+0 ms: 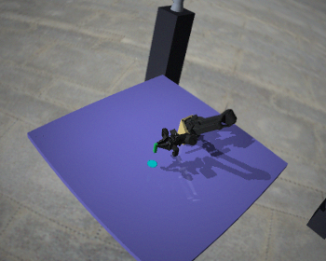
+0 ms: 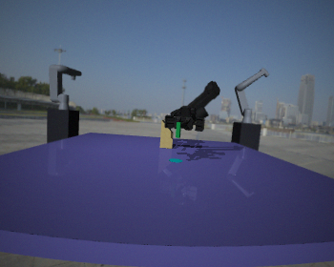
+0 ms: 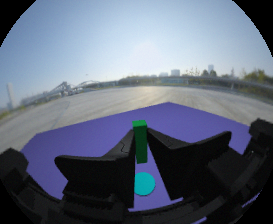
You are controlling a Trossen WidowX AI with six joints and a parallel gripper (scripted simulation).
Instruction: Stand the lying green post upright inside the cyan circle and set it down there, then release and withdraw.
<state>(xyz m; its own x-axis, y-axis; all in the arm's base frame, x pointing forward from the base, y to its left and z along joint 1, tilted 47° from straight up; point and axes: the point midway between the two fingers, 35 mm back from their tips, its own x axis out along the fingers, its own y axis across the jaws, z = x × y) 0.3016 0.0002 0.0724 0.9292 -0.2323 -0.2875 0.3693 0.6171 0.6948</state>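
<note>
Right now the cyan circle is 16 cm below my gripper tip. The rest, counted from my gripper tip: green post 2 cm below.
</note>
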